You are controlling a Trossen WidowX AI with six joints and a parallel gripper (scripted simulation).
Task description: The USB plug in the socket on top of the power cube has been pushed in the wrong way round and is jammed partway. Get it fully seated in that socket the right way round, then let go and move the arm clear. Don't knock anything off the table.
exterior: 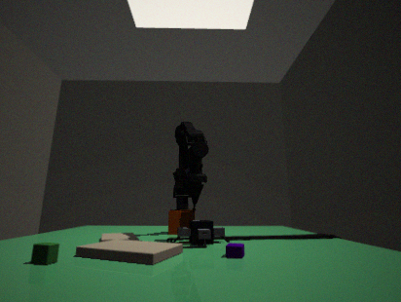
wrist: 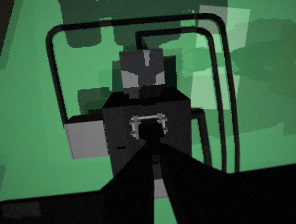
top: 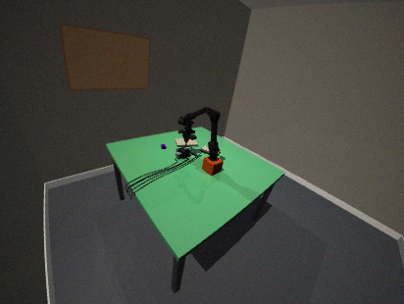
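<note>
Now: gripper tip 20 mm above the dark USB plug. Round my gripper tip: flat beige slab: 230 mm ahead, 130 mm to the right, 120 mm below; USB socket: 60 mm below, 10 mm to the left; purple block: 210 mm ahead, 140 mm to the left, 120 mm below.
</note>
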